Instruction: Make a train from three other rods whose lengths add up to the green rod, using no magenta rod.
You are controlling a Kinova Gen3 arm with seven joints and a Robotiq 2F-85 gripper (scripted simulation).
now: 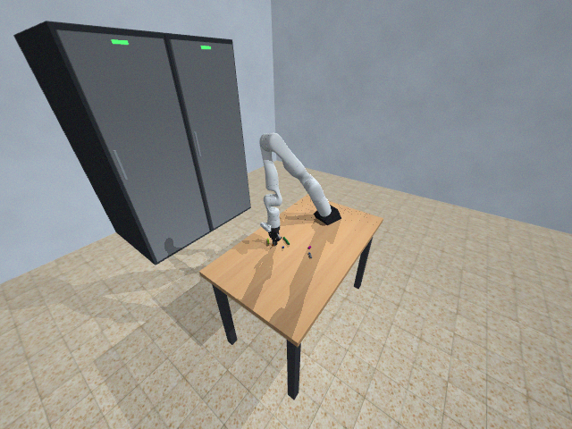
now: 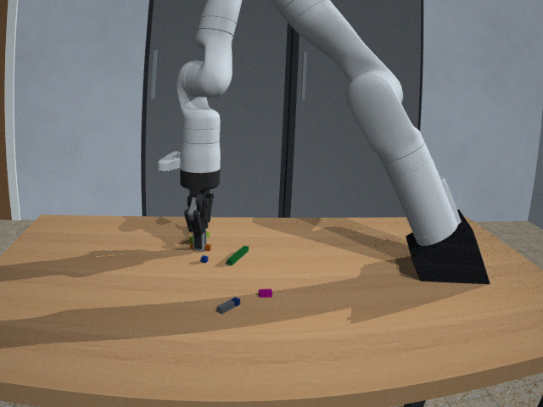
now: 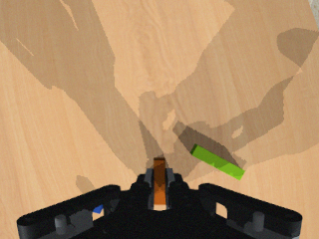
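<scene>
Now: hand 1 cm past the lime rod, 5 cm to the left of it and 2 cm above it. Round my hand: orange rod 2 cm below; green rod 6 cm behind, 6 cm to the left, 2 cm below; magenta rod 5 cm behind, 22 cm to the left, 2 cm below.
</scene>
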